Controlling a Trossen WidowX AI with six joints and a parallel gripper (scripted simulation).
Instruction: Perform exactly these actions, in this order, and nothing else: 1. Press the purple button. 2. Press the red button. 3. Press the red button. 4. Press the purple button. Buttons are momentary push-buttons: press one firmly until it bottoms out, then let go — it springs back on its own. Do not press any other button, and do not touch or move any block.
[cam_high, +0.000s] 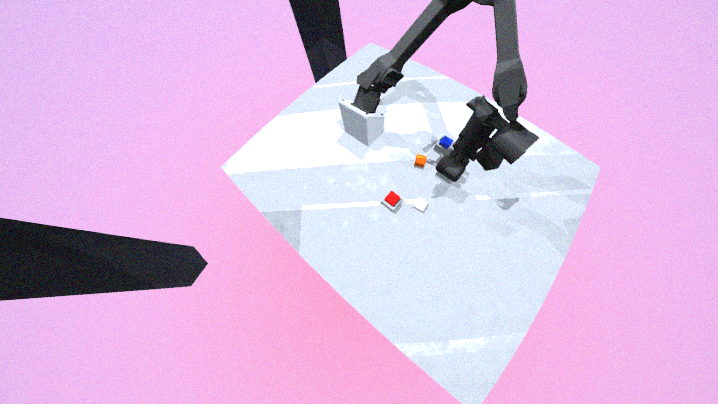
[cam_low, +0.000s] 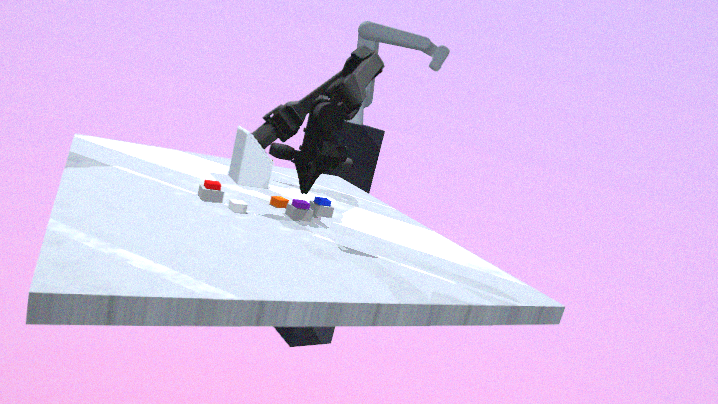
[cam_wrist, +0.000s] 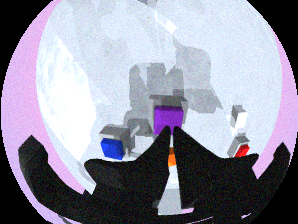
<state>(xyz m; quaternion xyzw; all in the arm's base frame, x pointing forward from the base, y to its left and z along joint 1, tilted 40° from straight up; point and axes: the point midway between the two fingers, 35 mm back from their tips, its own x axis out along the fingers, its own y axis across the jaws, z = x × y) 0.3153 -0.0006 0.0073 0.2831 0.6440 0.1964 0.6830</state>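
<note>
Now: the purple button 30 mm below my gripper tip. The rest, counted from my gripper tip: white block (140 mm to the right, 50 mm below, 20 mm behind); orange block (90 mm behind, 50 mm below, 10 mm to the right); blue button (90 mm to the left, 50 mm behind, 30 mm below).
</note>
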